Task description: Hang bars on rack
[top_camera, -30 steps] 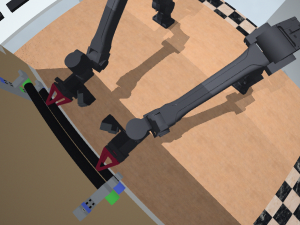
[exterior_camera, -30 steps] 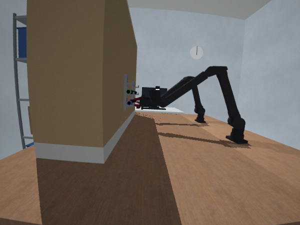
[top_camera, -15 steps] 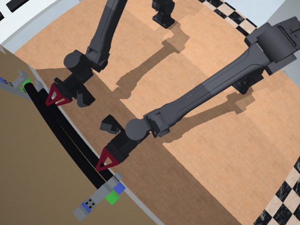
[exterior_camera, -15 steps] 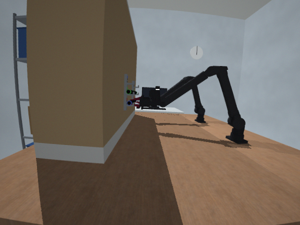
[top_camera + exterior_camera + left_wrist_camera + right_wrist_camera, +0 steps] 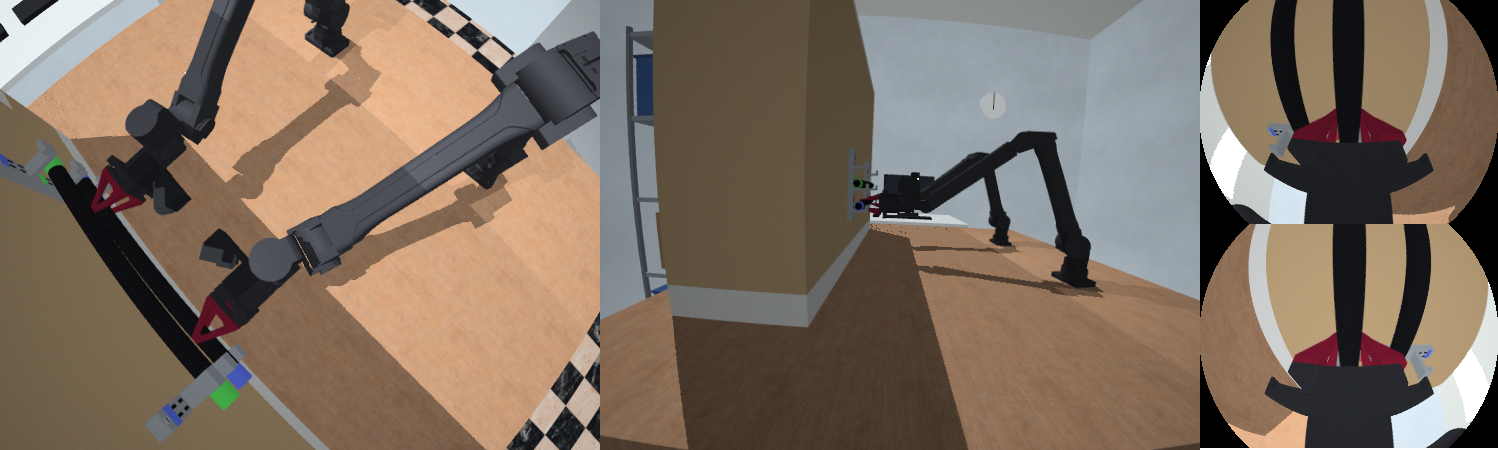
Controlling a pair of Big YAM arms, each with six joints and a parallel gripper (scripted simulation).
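The blue-ended bar is 15 cm to the left of my right hand. Round my right hand: brown wall 19 cm ahead, 17 cm to the left, 23 cm above; then green-ended bar 15 cm to the left, 8 cm above.
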